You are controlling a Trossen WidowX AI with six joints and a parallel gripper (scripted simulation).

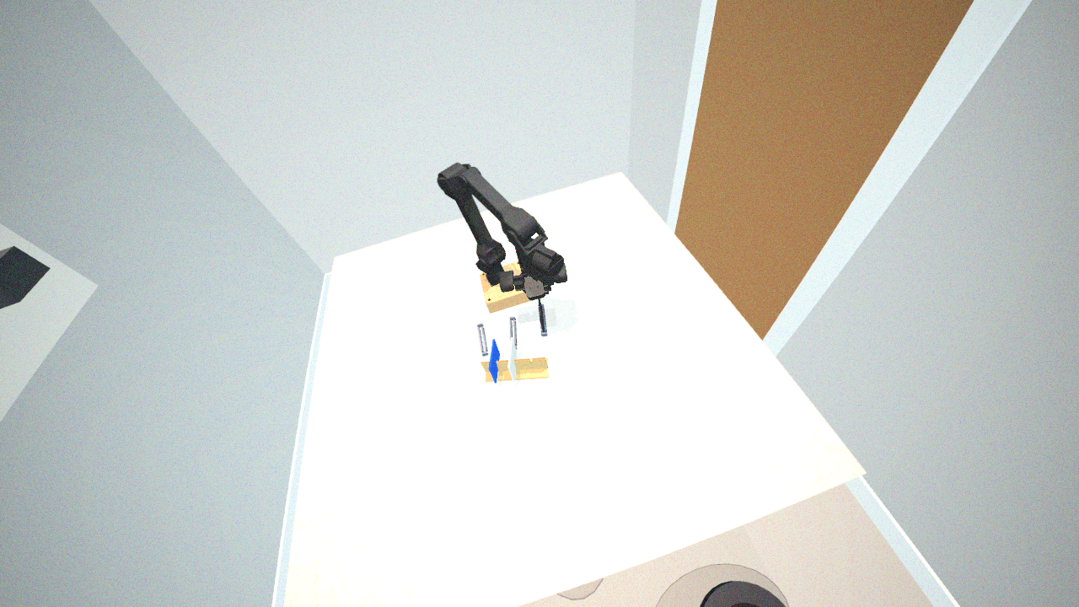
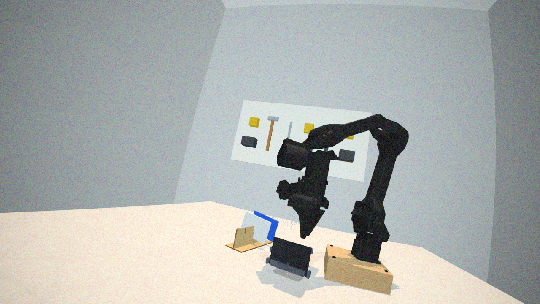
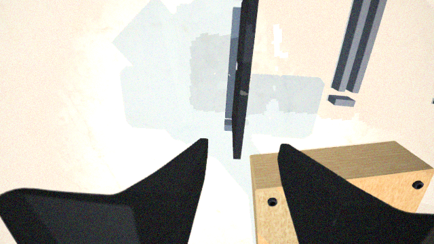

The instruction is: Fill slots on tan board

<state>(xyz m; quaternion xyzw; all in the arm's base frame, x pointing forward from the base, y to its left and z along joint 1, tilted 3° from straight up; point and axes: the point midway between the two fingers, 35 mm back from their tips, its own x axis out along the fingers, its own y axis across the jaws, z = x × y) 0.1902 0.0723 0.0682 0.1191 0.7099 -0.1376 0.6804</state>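
Now: the black board 60 mm below my gripper tip, 30 mm ahead of it and 10 mm to the right of it. Also, from my gripper tip: blue board (200 mm to the right, 120 mm ahead, 40 mm below); then tan board (150 mm to the right, 140 mm ahead, 70 mm below).
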